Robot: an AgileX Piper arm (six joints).
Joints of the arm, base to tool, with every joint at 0 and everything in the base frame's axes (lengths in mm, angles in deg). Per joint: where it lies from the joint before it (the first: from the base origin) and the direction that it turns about. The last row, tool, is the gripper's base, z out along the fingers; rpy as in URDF.
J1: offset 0 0 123 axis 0 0 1
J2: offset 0 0 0 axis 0 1 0
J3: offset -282.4 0 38.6 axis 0 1 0
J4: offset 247.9 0 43.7 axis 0.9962 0 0.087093
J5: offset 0 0 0 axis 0 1 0
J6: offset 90.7 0 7.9 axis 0.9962 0 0.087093
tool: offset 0 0 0 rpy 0 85.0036 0
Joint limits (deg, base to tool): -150..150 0..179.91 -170..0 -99.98..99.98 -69.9..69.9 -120..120
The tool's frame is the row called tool.
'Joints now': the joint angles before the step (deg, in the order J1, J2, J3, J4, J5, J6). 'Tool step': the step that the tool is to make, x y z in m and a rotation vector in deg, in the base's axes. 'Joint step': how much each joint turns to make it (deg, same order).
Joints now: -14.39 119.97 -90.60 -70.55 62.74 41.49
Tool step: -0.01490 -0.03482 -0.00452 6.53 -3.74 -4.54
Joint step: -5.75 -0.16 -0.70 6.71 -4.06 -0.99
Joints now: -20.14 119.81 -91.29 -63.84 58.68 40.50
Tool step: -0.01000 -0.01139 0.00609 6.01 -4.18 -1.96
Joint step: -2.78 -1.76 -0.19 7.54 -2.89 -2.35
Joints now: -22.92 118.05 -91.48 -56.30 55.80 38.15
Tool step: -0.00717 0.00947 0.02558 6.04 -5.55 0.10
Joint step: -0.34 -4.42 -0.20 9.46 -1.16 -4.03
